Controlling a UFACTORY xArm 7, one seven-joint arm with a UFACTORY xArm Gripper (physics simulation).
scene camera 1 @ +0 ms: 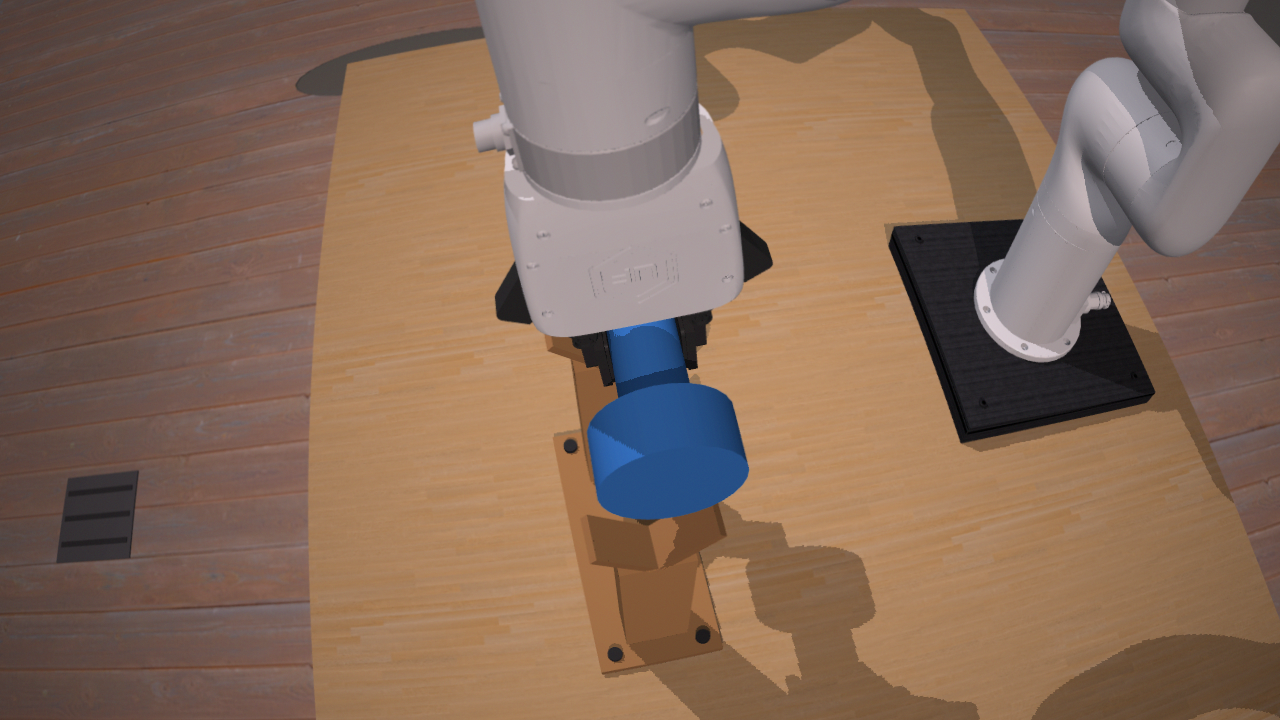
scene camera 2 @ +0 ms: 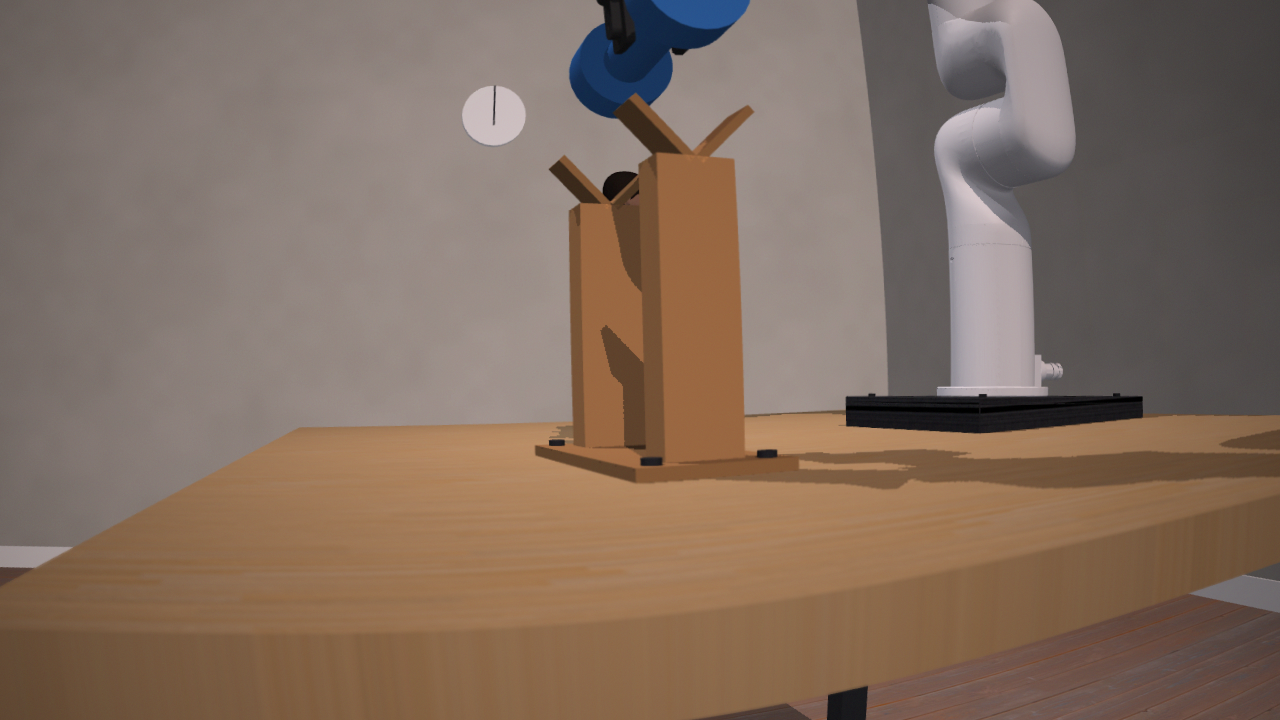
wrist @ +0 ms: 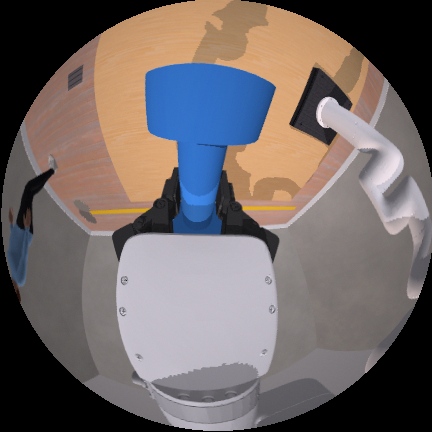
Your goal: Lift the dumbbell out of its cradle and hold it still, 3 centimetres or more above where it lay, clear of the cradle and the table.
Scene:
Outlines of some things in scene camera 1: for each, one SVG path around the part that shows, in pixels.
My gripper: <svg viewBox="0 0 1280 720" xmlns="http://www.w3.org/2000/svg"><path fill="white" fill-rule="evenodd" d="M700 104L701 135L698 147L688 164L665 183L647 192L627 198L607 201L583 201L554 194L531 180L525 171L519 172L519 170L513 169L512 159L515 155L509 156L506 151L504 202L515 261L495 294L496 316L501 321L529 325L533 323L538 331L548 336L572 338L573 346L582 350L586 367L599 366L604 387L611 386L615 382L606 331L675 318L686 368L688 370L697 369L696 347L707 345L706 324L710 323L713 319L711 311L734 300L740 294L744 282L763 273L773 265L767 243L739 220L734 182L724 144L710 115Z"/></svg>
A blue dumbbell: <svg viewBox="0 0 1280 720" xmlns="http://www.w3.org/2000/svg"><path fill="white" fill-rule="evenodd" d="M675 318L606 331L618 398L604 406L592 418L587 428L587 440L597 500L601 507L617 516L650 520L691 514L711 507L734 494L745 483L749 475L749 465L734 405L731 399L722 391L710 386L690 383Z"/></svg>

